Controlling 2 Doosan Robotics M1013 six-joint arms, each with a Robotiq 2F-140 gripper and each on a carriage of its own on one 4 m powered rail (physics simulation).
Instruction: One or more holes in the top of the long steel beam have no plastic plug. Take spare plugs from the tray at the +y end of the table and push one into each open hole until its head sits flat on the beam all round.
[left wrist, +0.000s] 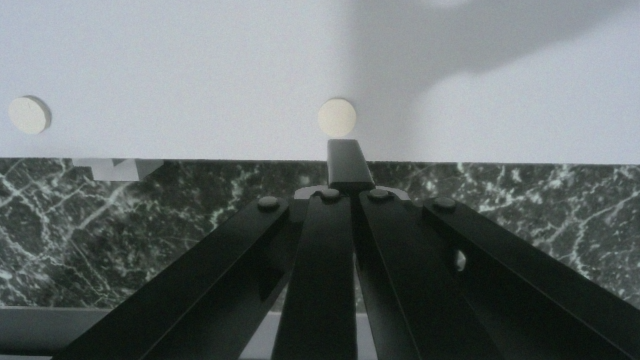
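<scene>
The long steel beam (175, 75) spans the upper part of the left wrist view as a pale, flat surface. A cream plug head (337, 117) is in its top near the middle of the view. It looks flat on the beam, though the underside of its head is hidden. A second cream plug head (29, 115) is at the far left, with a shaded side edge showing. My left gripper (341, 163) is shut and empty, its fingertips together just below the middle plug head in the view. No open hole and no spare-plug tray show. My right gripper is not in view.
Dark marbled floor (75, 250) shows beyond the beam's edge. A small pale block-shaped part (116, 170) juts out below that edge at the left. A grey rail-like strip (45, 330) runs along the bottom left. A soft shadow lies across the beam at the upper right.
</scene>
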